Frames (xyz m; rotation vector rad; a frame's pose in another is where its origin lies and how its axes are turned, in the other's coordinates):
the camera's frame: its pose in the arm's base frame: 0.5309 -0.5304 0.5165 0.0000 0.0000 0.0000
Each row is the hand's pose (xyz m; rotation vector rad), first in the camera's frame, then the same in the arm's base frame.
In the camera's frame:
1: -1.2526 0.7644 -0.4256 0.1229 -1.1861 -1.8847
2: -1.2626 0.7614 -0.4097 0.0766 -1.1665 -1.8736
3: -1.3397 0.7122 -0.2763 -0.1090 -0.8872 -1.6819
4: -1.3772 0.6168 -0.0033 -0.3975 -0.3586 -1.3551
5: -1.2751 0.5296 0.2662 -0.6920 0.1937 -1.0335
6: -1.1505 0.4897 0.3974 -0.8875 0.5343 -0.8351
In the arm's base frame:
1: -0.7217 0.2340 0.0909 0.1229 -1.1861 -1.8847
2: -0.7317 0.2310 0.1068 0.0766 -1.1665 -1.8736
3: -0.8088 0.1818 0.2402 -0.1090 -0.8872 -1.6819
4: -0.8463 0.0864 0.5132 -0.3975 -0.3586 -1.3551
5: -0.7442 -0.0008 0.7827 -0.6920 0.1937 -1.0335
6: -0.6196 -0.0407 0.9139 -0.8875 0.5343 -0.8351

